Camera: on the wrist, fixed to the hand. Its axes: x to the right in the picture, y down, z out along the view.
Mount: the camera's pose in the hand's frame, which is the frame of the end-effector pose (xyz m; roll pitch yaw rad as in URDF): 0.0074 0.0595 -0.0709 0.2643 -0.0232 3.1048
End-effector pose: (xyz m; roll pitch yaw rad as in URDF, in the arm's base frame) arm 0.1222 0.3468 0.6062 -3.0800 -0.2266 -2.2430
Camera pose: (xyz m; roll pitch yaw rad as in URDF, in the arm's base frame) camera 0.0772 0.3927 0.6733 -2.9307 0.2519 0.9350
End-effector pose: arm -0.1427 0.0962 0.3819 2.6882 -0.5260 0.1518
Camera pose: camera -0.1775 0.0682 0.4633 -2.3991 0.5302 -2.9397
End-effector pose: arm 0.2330 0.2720 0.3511 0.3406 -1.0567 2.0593
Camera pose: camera 0.1417 0.2739 0.3345 -0.1212 1.0219 -1.1339
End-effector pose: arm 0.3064 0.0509 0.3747 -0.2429 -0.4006 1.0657
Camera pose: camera 0.2898 0.1049 0.3010 0.4897 0.3866 -2.1205
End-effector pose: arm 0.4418 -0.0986 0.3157 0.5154 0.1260 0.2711
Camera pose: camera 0.4217 -0.0142 0.2827 -0.2485 -0.1643 -2.8913
